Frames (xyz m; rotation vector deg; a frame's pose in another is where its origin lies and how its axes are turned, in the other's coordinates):
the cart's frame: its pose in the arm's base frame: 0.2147 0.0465 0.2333 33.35 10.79 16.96
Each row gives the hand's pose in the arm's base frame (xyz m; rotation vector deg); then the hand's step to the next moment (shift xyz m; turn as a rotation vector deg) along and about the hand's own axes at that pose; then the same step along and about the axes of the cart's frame.
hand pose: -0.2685 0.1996 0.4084 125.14 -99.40 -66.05
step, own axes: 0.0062 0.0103 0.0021 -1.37 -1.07 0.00
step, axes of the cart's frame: -0.0113 -0.0039 0.0026 1.22 1.12 -0.52
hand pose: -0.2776 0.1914 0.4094 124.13 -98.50 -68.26
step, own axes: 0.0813 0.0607 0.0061 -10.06 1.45 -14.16
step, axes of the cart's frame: -0.0726 -0.0669 0.0243 6.76 9.56 12.91
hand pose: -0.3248 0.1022 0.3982 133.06 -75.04 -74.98
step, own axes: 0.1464 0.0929 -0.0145 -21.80 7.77 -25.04
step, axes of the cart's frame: -0.0642 -0.1511 0.0577 7.62 20.66 26.04
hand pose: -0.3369 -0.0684 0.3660 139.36 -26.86 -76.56
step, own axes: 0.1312 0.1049 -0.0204 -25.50 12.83 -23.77
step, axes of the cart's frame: 0.0219 -0.1570 0.0592 2.83 21.44 30.20
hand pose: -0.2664 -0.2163 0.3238 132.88 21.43 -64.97
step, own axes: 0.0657 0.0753 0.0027 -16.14 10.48 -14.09
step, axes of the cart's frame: 0.0507 -0.0816 0.0276 1.39 11.67 20.76
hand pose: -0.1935 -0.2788 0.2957 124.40 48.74 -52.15
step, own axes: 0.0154 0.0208 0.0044 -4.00 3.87 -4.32
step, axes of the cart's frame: 0.0184 -0.0182 0.0045 1.40 2.97 6.23
